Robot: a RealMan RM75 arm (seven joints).
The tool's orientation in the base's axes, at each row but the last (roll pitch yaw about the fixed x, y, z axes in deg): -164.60, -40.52, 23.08; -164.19, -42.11, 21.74; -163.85, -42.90, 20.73; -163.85, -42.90, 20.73; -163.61, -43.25, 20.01; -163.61, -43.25, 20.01
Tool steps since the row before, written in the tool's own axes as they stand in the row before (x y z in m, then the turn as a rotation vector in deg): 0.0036, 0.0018, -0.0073, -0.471, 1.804, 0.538; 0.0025, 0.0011, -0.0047, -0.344, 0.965, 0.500; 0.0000, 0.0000, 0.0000, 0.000, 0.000, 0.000; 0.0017, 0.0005, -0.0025, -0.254, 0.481, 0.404; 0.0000, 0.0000, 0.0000, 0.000, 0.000, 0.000; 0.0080, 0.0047, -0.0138, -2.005, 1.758, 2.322
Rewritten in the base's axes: 0.0000, -0.0040, 0.0073, 0.893, -1.355, -1.064; 0.0000, -0.0025, 0.0048, 0.520, -0.646, -0.783; 0.0000, 0.0000, 0.0000, 0.000, 0.000, 0.000; 0.0001, -0.0012, 0.0028, 0.282, -0.267, -0.555; 0.0000, 0.0000, 0.0000, 0.000, 0.000, 0.000; 0.0007, -0.0087, 0.0142, 0.734, -0.830, -3.358
